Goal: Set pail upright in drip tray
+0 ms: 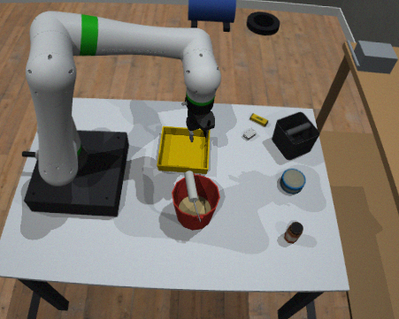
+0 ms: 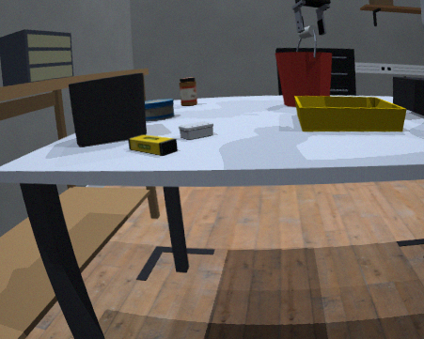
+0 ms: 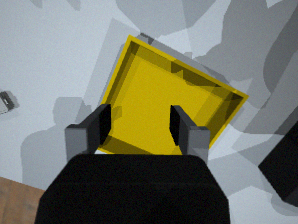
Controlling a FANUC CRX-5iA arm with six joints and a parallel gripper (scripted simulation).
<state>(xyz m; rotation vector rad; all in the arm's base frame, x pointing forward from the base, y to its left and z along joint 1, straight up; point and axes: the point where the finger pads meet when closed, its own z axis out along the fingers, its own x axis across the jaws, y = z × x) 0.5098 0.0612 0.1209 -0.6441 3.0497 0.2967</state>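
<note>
Right now my hand is 23 cm to the left of the wire handle, 2 cm above it and 1 cm past it. Round my hand: red pail (22 cm to the right, 8 cm below); small grey box (23 cm ahead, 20 cm below, 19 cm to the left); yellow drip tray (20 cm below, 7 cm to the left, 6 cm behind).
</note>
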